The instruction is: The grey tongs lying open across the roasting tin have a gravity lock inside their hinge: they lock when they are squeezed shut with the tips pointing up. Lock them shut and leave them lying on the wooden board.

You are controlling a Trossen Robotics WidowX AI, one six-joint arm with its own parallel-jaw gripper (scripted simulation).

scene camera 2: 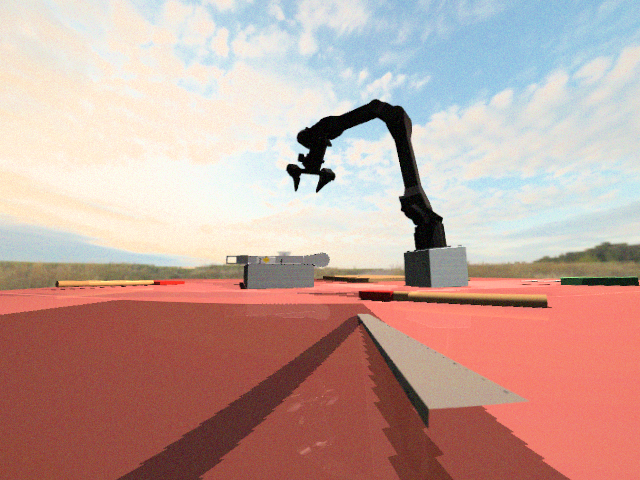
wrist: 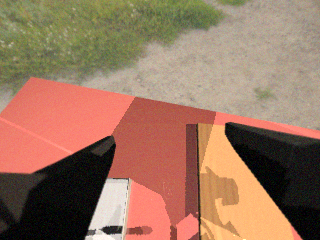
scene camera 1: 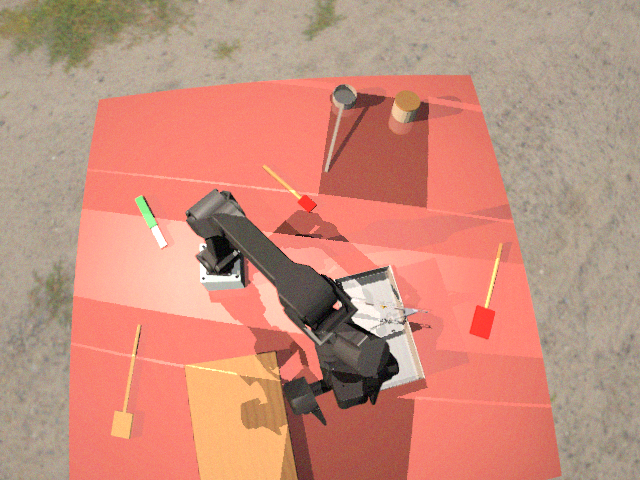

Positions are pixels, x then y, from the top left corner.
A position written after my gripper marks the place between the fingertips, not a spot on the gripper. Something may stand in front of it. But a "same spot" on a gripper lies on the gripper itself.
Scene:
My gripper shows in scene camera 2, in the wrist view (169, 134) and in scene camera 1. One and the same spot on my gripper: (scene camera 1: 316, 411) is (scene camera 2: 319, 179).

